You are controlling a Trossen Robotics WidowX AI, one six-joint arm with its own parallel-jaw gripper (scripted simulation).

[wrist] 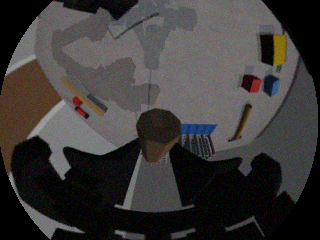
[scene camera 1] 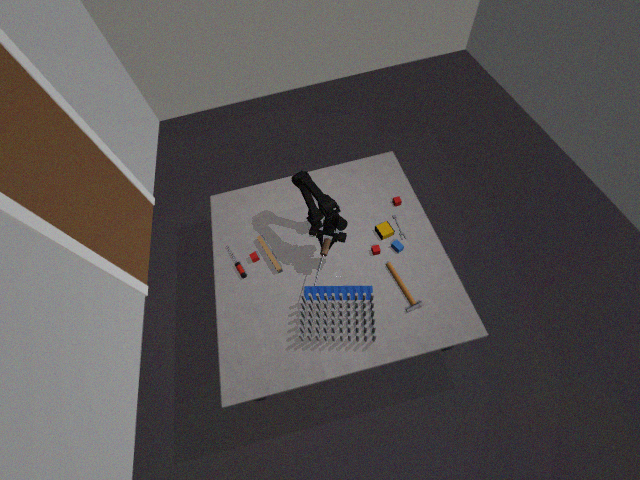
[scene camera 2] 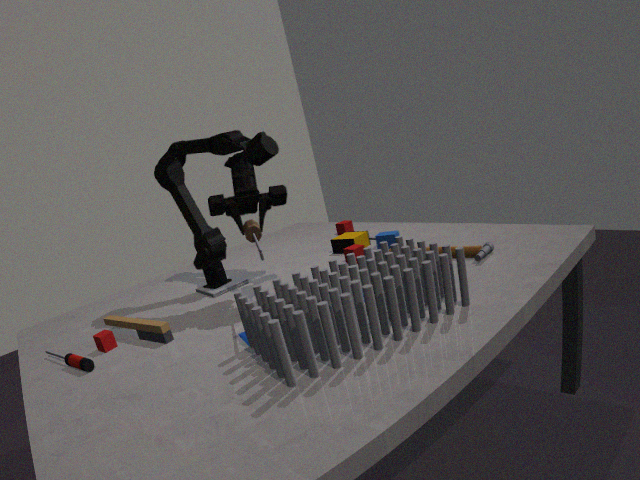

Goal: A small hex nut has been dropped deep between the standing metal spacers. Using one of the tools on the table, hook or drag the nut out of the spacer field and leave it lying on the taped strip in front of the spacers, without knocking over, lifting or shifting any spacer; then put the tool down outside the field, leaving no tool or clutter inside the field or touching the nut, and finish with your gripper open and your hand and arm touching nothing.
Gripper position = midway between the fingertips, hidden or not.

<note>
The gripper (scene camera 2: 252, 233) holds a thin metal hook tool (wrist: 159, 129). Further things: a wooden brush (scene camera 2: 155, 331) and a blue taped strip (scene camera 1: 313, 290).
The gripper is seen too in the wrist view (wrist: 155, 141).
</note>
